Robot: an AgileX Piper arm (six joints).
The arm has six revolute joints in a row. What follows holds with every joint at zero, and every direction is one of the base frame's.
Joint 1 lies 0.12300 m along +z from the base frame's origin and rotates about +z.
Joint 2 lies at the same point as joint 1 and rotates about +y.
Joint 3 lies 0.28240 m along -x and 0.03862 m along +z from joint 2 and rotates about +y.
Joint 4 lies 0.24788 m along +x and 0.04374 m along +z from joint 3 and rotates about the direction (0.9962, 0, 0.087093).
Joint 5 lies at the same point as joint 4 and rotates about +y.
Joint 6 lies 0.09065 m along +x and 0.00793 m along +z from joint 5 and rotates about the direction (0.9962, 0, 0.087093).
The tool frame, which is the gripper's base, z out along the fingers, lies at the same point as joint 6; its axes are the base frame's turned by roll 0.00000, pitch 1.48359 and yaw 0.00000 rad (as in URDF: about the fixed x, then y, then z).
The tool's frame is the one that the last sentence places.
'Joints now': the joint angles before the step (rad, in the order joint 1, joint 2, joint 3, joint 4, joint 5, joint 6). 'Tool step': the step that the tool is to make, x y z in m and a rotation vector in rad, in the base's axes. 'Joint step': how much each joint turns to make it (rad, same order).
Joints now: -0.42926, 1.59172, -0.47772, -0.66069, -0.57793, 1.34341
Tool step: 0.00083, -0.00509, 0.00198, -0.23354, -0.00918, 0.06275
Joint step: 0.00116, -0.00002, 0.00001, 0.11589, -0.00378, -0.33020
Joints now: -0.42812, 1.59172, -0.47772, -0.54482, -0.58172, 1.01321
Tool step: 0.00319, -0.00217, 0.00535, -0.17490, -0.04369, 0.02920
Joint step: 0.01430, -0.00001, 0.00001, 0.13427, -0.04703, -0.26768
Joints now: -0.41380, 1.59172, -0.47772, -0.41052, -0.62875, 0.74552
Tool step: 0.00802, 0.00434, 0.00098, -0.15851, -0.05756, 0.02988
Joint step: 0.04560, 0.03143, -0.00035, 0.14609, -0.09891, -0.25035
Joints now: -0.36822, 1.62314, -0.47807, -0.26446, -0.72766, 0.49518
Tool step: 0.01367, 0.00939, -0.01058, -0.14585, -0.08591, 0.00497
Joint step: 0.07897, 0.10351, -0.00113, 0.17404, -0.20488, -0.23086
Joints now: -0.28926, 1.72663, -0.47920, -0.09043, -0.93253, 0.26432
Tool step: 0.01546, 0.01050, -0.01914, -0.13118, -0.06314, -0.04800
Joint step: 0.09649, 0.14461, -0.02410, 0.18899, -0.21406, -0.17882
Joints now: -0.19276, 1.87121, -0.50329, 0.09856, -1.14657, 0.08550
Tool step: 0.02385, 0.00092, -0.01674, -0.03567, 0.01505, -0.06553
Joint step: 0.04969, 0.11169, -0.09603, 0.12943, -0.01777, -0.07242
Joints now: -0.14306, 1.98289, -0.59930, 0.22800, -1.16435, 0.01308
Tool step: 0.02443, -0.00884, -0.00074, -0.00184, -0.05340, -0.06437
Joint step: 0.00122, 0.06309, -0.11133, 0.06950, -0.00831, -0.01308
